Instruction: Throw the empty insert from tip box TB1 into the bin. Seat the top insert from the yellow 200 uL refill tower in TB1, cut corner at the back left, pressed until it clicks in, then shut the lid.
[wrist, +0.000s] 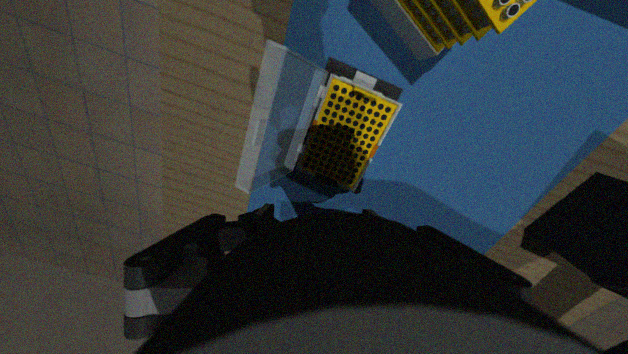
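Tip box TB1 stands on the blue mat in the middle of the wrist view. Its clear lid is swung open to the left. A yellow insert with rows of empty holes sits in the box; its lower half lies in my shadow. The yellow refill tower shows at the top edge, cut off by the frame, with a few tips visible at its corner. My gripper hangs above the box's near end. It is open with nothing between the fingers, and its dark body hides most of both fingers.
The mat lies on a wooden table, whose edge runs down the left beside the tiled floor. A large black object stands at the right on the wood.
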